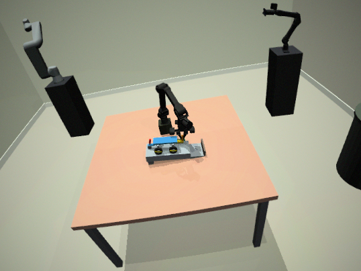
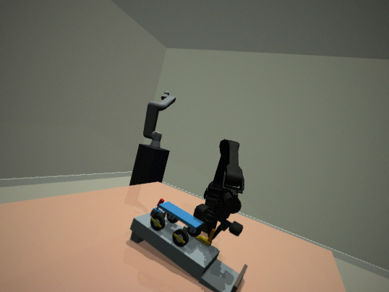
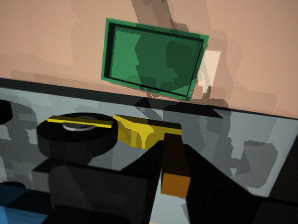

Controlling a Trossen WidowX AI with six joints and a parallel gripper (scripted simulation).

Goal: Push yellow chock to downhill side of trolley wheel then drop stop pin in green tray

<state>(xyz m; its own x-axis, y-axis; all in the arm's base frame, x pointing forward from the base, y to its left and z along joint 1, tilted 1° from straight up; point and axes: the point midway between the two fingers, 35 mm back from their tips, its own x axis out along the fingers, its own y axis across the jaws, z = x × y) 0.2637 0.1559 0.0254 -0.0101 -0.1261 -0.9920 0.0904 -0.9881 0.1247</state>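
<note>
The yellow chock lies 2 cm to the right of my gripper tip and 1 cm below it. Also, from my gripper tip: trolley 12 cm to the right, 7 cm ahead, 2 cm above; then grey ramp 12 cm to the right, 7 cm ahead, 4 cm below; then green tray 10 cm below, 6 cm behind, 5 cm to the right.
</note>
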